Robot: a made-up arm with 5 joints. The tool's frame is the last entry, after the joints. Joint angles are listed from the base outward.
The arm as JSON. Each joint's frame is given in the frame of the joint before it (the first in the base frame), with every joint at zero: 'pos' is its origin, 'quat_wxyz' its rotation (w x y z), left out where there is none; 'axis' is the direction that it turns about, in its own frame. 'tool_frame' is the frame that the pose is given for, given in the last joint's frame.
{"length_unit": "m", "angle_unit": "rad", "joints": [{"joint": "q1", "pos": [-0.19, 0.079, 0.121], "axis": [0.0, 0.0, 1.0]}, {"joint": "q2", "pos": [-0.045, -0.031, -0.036], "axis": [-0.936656, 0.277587, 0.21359]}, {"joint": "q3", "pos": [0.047, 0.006, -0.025], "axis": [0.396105, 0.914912, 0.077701]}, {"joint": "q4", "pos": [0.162, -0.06, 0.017], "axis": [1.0, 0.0, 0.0]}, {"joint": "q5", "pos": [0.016, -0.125, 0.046], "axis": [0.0, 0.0, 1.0]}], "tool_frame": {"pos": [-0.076, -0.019, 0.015], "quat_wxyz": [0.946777, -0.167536, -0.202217, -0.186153]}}
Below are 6 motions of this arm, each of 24 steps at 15 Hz.
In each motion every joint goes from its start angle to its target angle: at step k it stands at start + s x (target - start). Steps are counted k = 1, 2, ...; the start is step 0. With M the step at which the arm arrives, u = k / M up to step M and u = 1 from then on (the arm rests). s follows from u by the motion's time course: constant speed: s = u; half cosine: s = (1 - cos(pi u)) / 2; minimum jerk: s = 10 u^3 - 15 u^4 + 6 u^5.
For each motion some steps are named. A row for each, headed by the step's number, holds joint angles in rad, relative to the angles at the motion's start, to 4 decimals.
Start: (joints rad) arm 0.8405 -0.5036 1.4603 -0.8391 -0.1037
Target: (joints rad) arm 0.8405 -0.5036 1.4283 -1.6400 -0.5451
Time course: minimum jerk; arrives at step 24
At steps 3, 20, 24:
3: 0.0000 0.0000 -0.0005 -0.0129 -0.0071
20: 0.0000 0.0000 -0.0309 -0.7725 -0.4257
24: 0.0000 0.0000 -0.0320 -0.8009 -0.4414

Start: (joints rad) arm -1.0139 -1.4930 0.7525 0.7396 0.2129
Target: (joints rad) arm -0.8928 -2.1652 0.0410 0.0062 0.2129
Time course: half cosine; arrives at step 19
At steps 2, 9, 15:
2: 0.0033 -0.0182 -0.0193 -0.0199 0.0000
9: 0.0555 -0.3083 -0.3264 -0.3364 0.0000
15: 0.1083 -0.6013 -0.6365 -0.6561 0.0000

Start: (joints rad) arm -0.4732 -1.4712 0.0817 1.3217 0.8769
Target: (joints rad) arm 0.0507 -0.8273 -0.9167 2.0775 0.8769
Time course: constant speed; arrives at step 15
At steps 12, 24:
12: 0.4191 0.5151 -0.7987 0.6046 0.0000
24: 0.5239 0.6439 -0.9984 0.7558 0.0000

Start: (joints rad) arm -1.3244 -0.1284 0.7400 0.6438 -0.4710
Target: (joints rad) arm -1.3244 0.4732 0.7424 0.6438 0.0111
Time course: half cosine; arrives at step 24
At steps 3, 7, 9, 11, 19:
3: 0.0000 0.0229 0.0001 0.0000 0.0183
7: 0.0000 0.1177 0.0005 0.0000 0.0943
9: 0.0000 0.1857 0.0007 0.0000 0.1488
11: 0.0000 0.2615 0.0010 0.0000 0.2096
19: 0.0000 0.5394 0.0022 0.0000 0.4323

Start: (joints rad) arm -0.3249 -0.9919 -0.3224 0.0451 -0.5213
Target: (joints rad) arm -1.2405 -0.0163 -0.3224 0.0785 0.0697
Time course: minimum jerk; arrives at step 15
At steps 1, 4, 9, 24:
1: -0.0024 0.0026 0.0000 0.0001 0.0016
4: -0.1116 0.1189 0.0000 0.0041 0.0720
9: -0.6250 0.6659 0.0000 0.0228 0.4034
24: -0.9156 0.9756 0.0000 0.0334 0.5910

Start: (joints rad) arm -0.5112 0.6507 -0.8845 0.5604 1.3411
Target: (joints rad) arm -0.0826 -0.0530 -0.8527 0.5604 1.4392
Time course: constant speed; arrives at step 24
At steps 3, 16, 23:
3: 0.0536 -0.0880 0.0040 0.0000 0.0123
16: 0.2857 -0.4691 0.0212 0.0000 0.0654
23: 0.4107 -0.6744 0.0305 0.0000 0.0940

